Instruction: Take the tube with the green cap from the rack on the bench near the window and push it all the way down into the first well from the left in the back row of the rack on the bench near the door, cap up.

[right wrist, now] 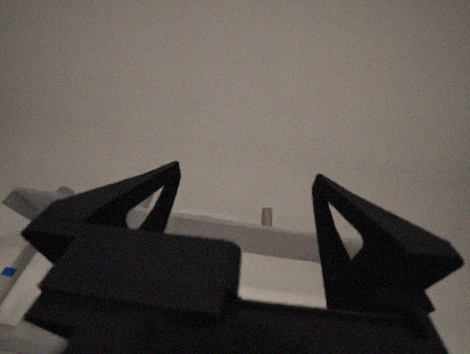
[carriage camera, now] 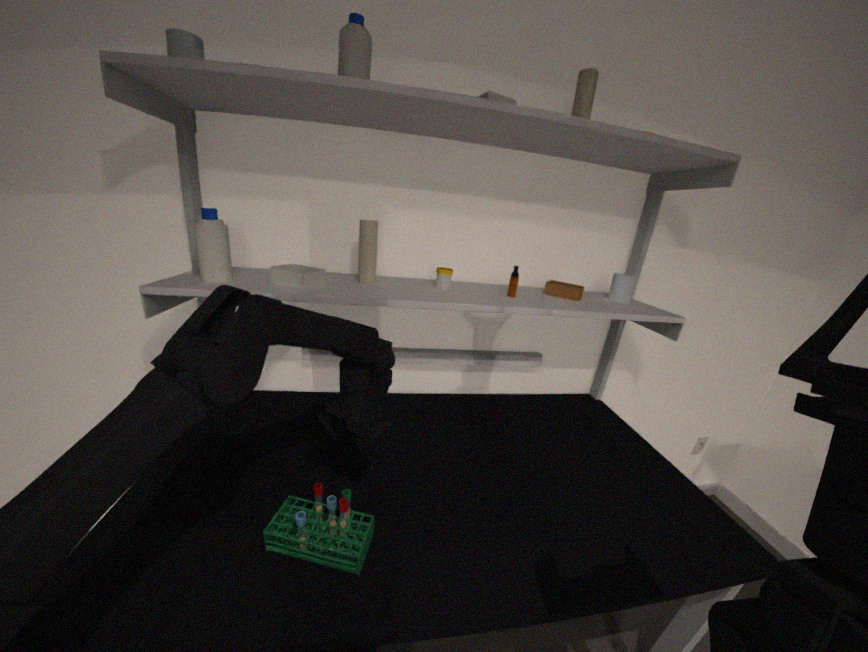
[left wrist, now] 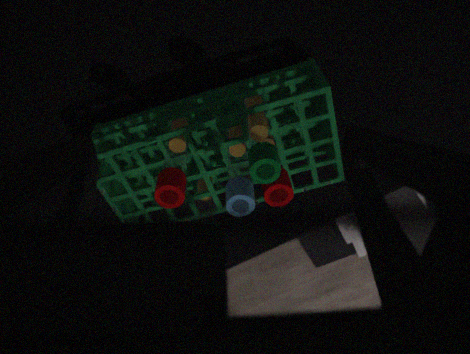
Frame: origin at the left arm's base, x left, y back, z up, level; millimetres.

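Seen in the pictures: left gripper, fingertip midpoint: [carriage camera: 354,448] [left wrist: 220,144]; right gripper, fingertip midpoint: [right wrist: 246,174].
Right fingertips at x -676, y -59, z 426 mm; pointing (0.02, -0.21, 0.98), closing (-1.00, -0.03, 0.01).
Note:
A point is followed by its place in that frame.
A tube with a green cap [carriage camera: 346,494] {x -240, y -363, z -113 mm} [left wrist: 265,170] {x -239, y -369, z -112 mm} stands cap up in a green rack [carriage camera: 315,557] {x -189, y -305, z -224 mm} [left wrist: 337,135] {x -288, y -325, z -174 mm} on a black bench top [carriage camera: 491,491] {x -586, y -493, z -231 mm}. In the carriage view it is toward the rack's back right, behind a red-capped tube. My left gripper [carriage camera: 349,463] {x -243, y -432, z -54 mm} is above and behind the rack, open, with nothing seen held; its fingers are very dark in the left wrist view. My right gripper [right wrist: 246,174] {x -677, y -60, z 426 mm} is open and empty, away from the rack and facing the wall. The rack near the door does not show as a second rack in these views.
Red-capped tubes [carriage camera: 318,489] {x -181, y -372, z -114 mm} [left wrist: 170,195] {x -180, y -381, z -112 mm} and blue-capped tubes [carriage camera: 301,519] [left wrist: 240,202] stand in the same rack, close around the green cap. A lower shelf [carriage camera: 449,298] {x -439, y -699, z 225 mm} with bottles and an upper shelf [carriage camera: 421,105] {x -326, y -686, z 663 mm} hang on the wall behind the bench.

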